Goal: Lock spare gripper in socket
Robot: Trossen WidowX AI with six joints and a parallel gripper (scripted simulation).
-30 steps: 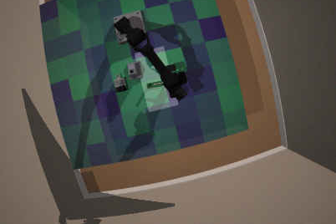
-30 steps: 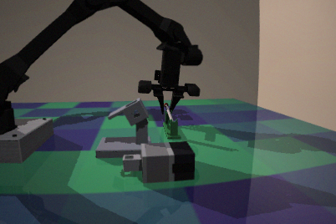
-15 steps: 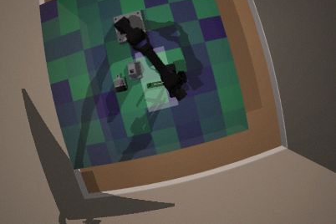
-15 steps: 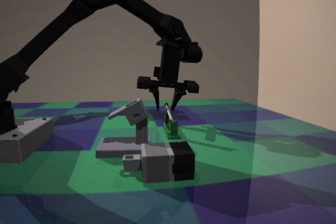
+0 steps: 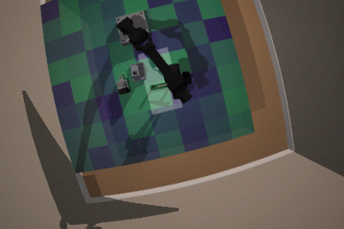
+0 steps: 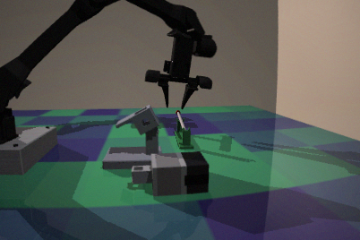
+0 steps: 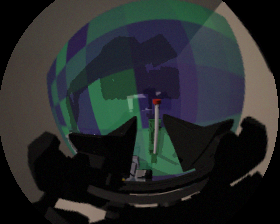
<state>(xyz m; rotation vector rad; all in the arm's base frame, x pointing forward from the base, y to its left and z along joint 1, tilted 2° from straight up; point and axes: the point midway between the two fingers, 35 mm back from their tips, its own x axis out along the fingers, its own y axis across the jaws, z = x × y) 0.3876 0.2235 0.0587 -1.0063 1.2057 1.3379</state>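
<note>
Right now my gripper tip is 1 cm short of the small green bracket, 10 cm to the left of it and 4 cm above it. Also, from my gripper tip: spare gripper 5 cm behind, 34 cm to the right, 4 cm below; then grey mount 10 cm behind, 22 cm to the right, 2 cm below.
</note>
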